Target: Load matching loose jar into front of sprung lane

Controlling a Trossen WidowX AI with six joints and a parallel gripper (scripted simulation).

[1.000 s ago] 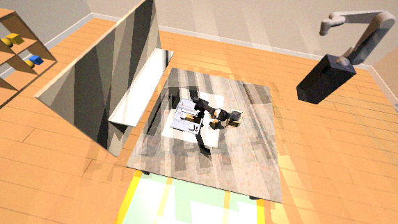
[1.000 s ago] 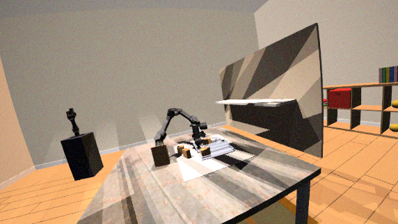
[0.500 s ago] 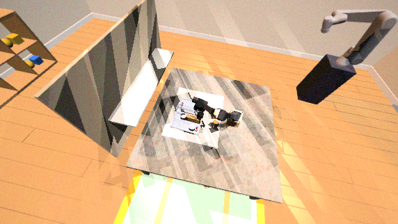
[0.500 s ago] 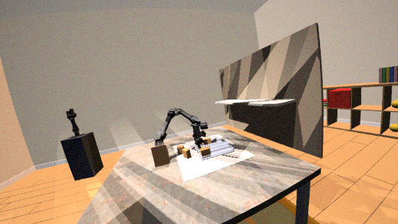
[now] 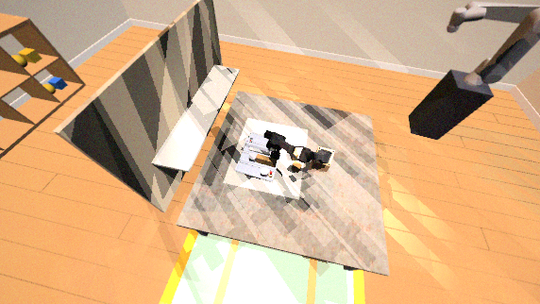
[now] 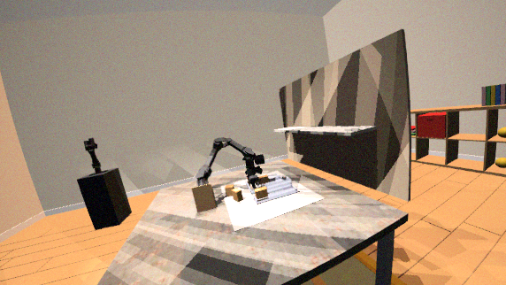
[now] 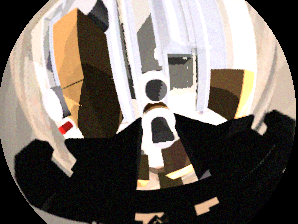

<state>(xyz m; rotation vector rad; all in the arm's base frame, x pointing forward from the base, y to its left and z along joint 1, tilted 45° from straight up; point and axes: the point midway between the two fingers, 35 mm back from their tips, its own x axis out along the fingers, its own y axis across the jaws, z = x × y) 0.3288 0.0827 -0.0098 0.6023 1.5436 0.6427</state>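
My gripper tip is 15 cm short of the lane unit, 2 cm to the left of it and 3 cm above it. Also, from my gripper tip: shelf: 51 cm ahead, 2 cm to the left, 32 cm above.
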